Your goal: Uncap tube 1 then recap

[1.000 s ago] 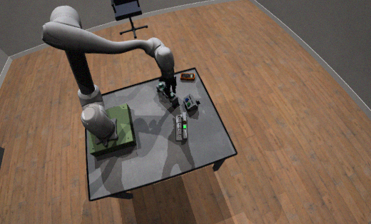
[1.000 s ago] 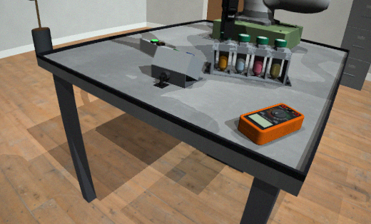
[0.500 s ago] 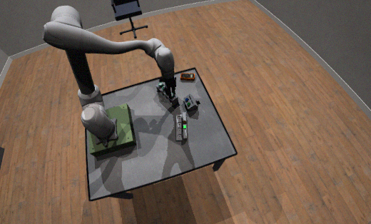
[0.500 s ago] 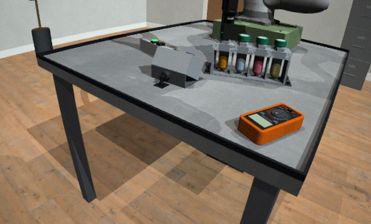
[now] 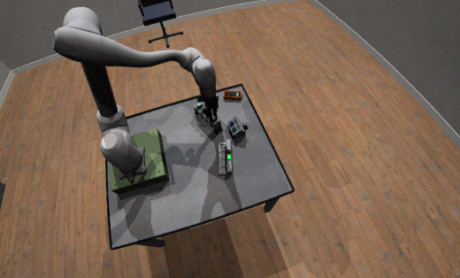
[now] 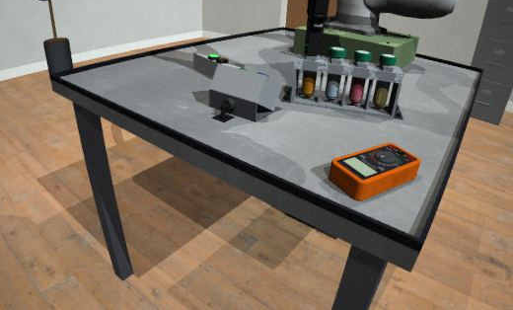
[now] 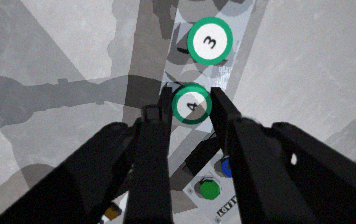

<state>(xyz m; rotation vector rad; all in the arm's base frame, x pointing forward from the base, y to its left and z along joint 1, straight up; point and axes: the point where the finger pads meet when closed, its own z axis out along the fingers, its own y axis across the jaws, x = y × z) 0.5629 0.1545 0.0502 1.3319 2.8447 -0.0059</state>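
Right now the green key is 11 cm ahead of my hand, 9 cm to the right of it and 7 cm below it. Also, from my hand: grey key housing 13 cm ahead, 6 cm to the right, 9 cm below; then table edge 32 cm ahead, 11 cm to the right, 13 cm below; then blue key 11 cm ahead, 4 cm to the right, 7 cm below.
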